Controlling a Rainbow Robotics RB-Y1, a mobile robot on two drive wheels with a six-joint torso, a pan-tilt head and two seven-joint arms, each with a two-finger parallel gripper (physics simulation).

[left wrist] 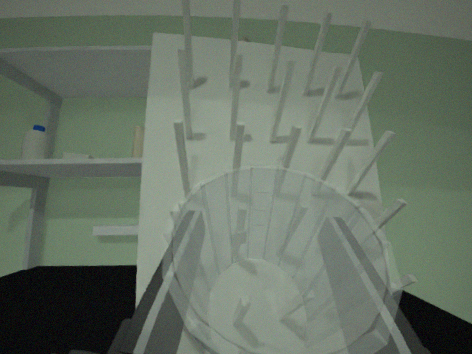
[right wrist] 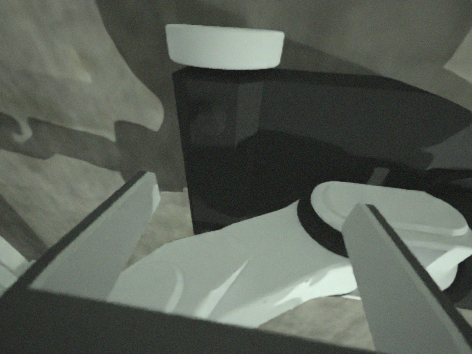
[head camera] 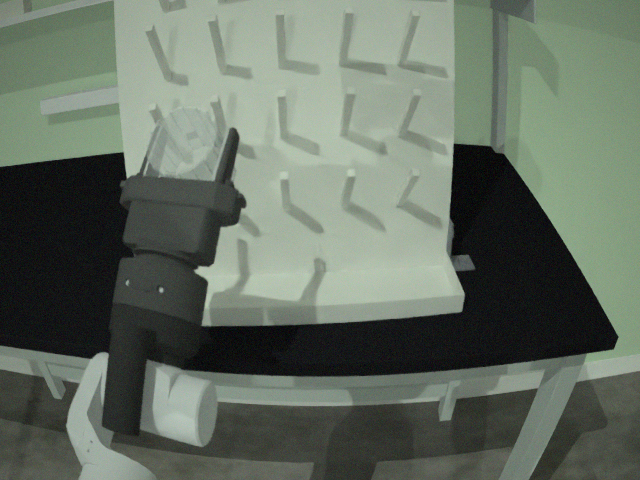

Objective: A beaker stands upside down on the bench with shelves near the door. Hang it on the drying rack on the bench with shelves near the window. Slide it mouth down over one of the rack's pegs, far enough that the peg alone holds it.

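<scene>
A clear beaker is held between the fingers of my left gripper, in front of the left part of the white drying rack. The rack's pegs stick out towards me in rows. In the left wrist view, several pegs show through the beaker's clear wall; I cannot tell whether any peg is inside it, or which end is the mouth. The gripper and beaker hide some lower left pegs in the head view. My right gripper is open and empty, away from the rack.
The rack stands on a black bench top with a raised front lip. A shelf post stands at the right. In the left wrist view, a shelf at the left holds a white bottle with a blue cap.
</scene>
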